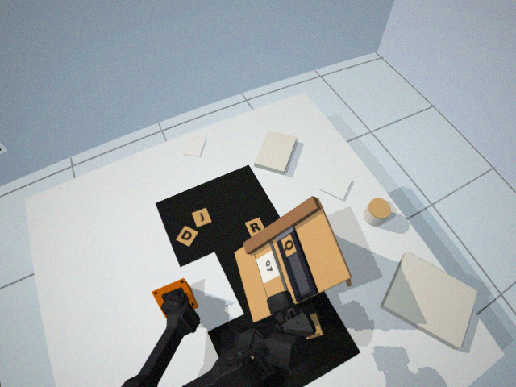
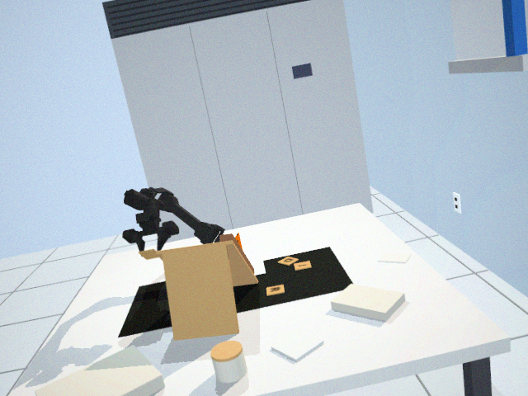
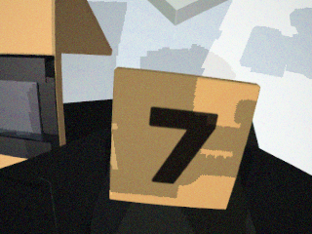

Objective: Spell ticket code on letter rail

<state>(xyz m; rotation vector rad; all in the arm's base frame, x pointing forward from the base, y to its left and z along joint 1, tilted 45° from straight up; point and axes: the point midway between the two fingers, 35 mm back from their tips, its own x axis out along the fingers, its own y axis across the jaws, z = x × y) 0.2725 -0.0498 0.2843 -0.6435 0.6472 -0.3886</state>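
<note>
My gripper tip is 10 mm past the white ticket, 220 mm to the right of it and 110 mm above it. Round my gripper tip: pale box 440 mm ahead, 100 mm to the right, 180 mm below; then lidded jar 440 mm ahead, 250 mm to the left, 170 mm below; then black mat 100 mm behind, 250 mm to the left, 200 mm below.
</note>
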